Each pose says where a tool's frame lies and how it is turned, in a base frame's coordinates. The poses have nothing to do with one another.
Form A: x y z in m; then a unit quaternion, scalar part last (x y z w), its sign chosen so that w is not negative.
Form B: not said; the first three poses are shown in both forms.
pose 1, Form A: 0.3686 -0.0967 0.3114 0.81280 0.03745 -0.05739 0.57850
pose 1, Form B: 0.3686 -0.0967 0.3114 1.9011 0.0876 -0.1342
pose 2, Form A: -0.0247 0.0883 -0.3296 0.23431 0.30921 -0.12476 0.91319
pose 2, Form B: -0.0247 0.0883 -0.3296 0.4827 0.6370 -0.2570
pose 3, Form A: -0.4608 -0.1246 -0.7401 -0.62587 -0.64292 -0.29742 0.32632
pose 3, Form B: -0.4608 -0.1246 -0.7401 -1.6399 -1.6846 -0.7793
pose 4, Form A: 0.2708 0.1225 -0.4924 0.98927 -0.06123 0.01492 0.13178
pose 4, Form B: 0.2708 0.1225 -0.4924 2.8714 -0.1777 0.0433
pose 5, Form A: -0.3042 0.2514 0.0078 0.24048 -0.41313 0.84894 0.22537
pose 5, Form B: -0.3042 0.2514 0.0078 0.6632 -1.1394 2.3413
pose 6, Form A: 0.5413 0.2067 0.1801 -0.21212 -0.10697 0.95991 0.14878
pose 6, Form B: 0.5413 0.2067 0.1801 -0.6098 -0.3075 2.7597
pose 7, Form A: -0.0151 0.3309 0.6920 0.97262 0.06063 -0.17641 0.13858
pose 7, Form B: -0.0151 0.3309 0.6920 2.8123 0.1753 -0.5101
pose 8, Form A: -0.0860 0.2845 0.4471 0.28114 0.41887 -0.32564 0.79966
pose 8, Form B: -0.0860 0.2845 0.4471 0.6031 0.8986 -0.6986
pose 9, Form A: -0.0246 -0.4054 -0.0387 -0.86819 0.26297 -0.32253 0.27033
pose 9, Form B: -0.0246 -0.4054 -0.0387 -2.3393 0.7086 -0.8690
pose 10, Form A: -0.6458 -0.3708 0.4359 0.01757 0.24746 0.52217 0.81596
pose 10, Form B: -0.6458 -0.3708 0.4359 0.0375 0.5277 1.1135
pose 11, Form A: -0.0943 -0.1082 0.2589 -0.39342 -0.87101 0.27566 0.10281
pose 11, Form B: -0.0943 -0.1082 0.2589 -1.1611 -2.5706 0.8135
